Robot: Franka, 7 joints.
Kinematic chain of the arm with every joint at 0, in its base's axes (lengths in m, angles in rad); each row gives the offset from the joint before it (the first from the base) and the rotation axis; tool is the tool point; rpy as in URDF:
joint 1: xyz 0 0 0.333 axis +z
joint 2: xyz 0 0 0 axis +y
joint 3: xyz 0 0 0.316 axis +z
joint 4: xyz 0.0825 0 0 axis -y
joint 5: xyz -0.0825 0 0.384 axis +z
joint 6: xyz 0 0 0 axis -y
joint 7: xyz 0.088 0 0 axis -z
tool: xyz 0 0 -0.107 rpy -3.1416 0 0
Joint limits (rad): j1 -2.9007..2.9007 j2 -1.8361..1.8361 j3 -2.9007..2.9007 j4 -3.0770..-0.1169 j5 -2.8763..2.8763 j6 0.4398..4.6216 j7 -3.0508..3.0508
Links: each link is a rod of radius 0.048 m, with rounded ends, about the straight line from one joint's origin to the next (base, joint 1, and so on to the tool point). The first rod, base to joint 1, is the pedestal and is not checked.
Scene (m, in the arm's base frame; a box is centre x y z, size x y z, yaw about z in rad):
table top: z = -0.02
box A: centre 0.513 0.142 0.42 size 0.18 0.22 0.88 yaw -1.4
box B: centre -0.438 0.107 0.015 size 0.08 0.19 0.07 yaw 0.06
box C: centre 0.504 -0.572 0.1 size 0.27 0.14 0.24 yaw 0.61
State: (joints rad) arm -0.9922 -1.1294 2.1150 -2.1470 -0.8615 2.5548 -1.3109
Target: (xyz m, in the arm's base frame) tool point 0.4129 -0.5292 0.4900
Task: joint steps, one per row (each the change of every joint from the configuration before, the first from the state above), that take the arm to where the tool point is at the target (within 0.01 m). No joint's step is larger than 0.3 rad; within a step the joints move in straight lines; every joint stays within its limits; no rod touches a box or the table.
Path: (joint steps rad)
1: -0.0286 0.0971 -0.1009 0.2579 -0.0646 -0.1406 0.0692
2: -0.0287 0.0971 -0.1009 0.2578 -0.0646 -0.1406 0.0691
3: -0.0286 0.0970 -0.1009 0.2579 -0.0646 -0.1406 0.0692
4: -0.0286 0.0971 -0.1009 0.2579 -0.0646 -0.1406 0.0691
5: -0.0287 0.0971 -0.1009 0.2579 -0.0646 -0.1406 0.0692
6: -0.0286 0.0971 -0.1009 0.2578 -0.0646 -0.1406 0.0691
7: -0.0286 0.0970 -0.1008 0.2579 -0.0646 -0.1405 0.0692
8: -0.1068 0.1667 -0.0974 -0.2780 0.0936 0.1844 -0.0968
9: -0.1068 0.1667 -0.0975 -0.2780 0.0935 0.1845 -0.0968
10: -0.1068 0.1667 -0.0974 -0.2780 0.0936 0.1845 -0.0969
11: -0.1068 0.1667 -0.0974 -0.2780 0.0936 0.1845 -0.0968
12: -0.1068 0.1666 -0.0974 -0.2780 0.0935 0.1845 -0.0968

